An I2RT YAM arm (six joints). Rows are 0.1 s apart.
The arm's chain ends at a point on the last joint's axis. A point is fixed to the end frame.
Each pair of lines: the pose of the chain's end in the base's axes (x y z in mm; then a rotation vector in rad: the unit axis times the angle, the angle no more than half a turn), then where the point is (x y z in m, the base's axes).
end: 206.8 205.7 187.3 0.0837 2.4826 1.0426
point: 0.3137 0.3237 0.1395
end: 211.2 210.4 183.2 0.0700 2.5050 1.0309
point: 0.3160 0.3290 0.1322
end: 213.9 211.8 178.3 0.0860 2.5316 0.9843
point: 0.3196 0.3270 0.1217
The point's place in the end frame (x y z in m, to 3 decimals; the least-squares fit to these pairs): -0.052 0.039 0.153
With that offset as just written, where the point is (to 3 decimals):
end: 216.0 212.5 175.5 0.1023 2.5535 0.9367
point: 0.323 0.324 0.114
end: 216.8 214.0 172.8 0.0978 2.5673 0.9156
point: 0.323 0.324 0.108
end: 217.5 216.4 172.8 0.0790 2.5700 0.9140
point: 0.322 0.328 0.108
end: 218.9 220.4 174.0 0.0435 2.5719 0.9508
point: 0.320 0.337 0.111
